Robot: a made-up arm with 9 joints.
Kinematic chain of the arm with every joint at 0, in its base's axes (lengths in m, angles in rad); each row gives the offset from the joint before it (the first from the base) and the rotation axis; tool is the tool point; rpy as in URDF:
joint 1: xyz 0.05 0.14 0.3 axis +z
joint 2: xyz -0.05 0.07 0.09 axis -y
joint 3: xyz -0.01 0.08 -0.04 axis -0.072 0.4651 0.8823
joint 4: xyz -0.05 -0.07 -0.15 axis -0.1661 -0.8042 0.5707
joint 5: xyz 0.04 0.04 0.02 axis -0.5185 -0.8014 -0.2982
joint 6: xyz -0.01 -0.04 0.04 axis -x
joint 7: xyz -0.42 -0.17 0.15 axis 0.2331 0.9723 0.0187
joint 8: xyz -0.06 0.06 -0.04 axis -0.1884 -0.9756 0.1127
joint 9: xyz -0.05 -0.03 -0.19 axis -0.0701 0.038 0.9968
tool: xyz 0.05 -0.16 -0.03 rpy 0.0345 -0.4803 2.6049
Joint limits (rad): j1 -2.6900..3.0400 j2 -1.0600..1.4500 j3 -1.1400..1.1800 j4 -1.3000..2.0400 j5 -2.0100..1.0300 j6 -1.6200..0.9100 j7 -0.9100..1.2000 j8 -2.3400..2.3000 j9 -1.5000..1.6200
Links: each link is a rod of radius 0.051 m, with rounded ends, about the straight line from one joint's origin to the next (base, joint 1, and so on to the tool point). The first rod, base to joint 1, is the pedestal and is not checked.
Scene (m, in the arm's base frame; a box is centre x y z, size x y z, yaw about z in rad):
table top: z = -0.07
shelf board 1: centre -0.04 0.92 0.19 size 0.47 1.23 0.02 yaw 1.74
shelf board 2: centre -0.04 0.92 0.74 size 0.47 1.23 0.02 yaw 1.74
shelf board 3: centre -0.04 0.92 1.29 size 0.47 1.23 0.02 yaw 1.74
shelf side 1: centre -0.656 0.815 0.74 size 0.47 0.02 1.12 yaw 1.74
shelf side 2: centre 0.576 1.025 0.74 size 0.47 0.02 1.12 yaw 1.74
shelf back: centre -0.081 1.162 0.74 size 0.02 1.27 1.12 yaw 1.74
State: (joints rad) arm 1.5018 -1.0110 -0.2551 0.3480 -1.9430 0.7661 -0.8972 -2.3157 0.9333
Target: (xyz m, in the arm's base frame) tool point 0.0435 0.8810 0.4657
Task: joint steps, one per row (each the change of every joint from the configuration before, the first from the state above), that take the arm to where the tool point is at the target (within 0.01 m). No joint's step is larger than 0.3 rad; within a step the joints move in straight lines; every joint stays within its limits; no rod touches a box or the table.
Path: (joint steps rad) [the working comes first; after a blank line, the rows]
Joints at the target: -0.8922 -0.5618 -1.1400 -0.0886 -0.6200 0.4810 -0.9100 -2.3400 1.4393
Straight joint move there: touches shelf board 2.

1: -0.2959 0.1460 -0.1770 0.1226 -0.0134 0.0288 -0.0026 -0.0049 0.1373
2: -0.2959 0.1459 -0.1770 0.1225 -0.0134 0.0288 -0.0025 -0.0048 0.1374
3: -0.2959 0.1460 -0.1769 0.1226 -0.0134 0.0287 -0.0026 -0.0049 0.1373
4: -0.2959 0.1459 -0.1770 0.1225 -0.0134 0.0288 -0.0025 -0.0048 0.1374
5: -0.2959 0.1460 -0.1770 0.1226 -0.0134 0.0288 -0.0026 -0.0049 0.1373
6: -0.1829 -0.0561 0.0000 -0.2099 0.2780 -0.0858 0.0000 0.0000 -0.0361
7: -0.1829 -0.0562 0.0000 -0.2099 0.2780 -0.0858 0.0000 0.0000 -0.0362
8: -0.1829 -0.0561 0.0000 -0.2098 0.2780 -0.0858 0.0000 0.0000 -0.0361
9: -0.1829 -0.0561 0.0000 -0.2099 0.2780 -0.0858 0.0000 0.0000 -0.0362
10: -0.1829 -0.0561 0.0000 -0.2099 0.2780 -0.0858 0.0000 0.0000 -0.0361

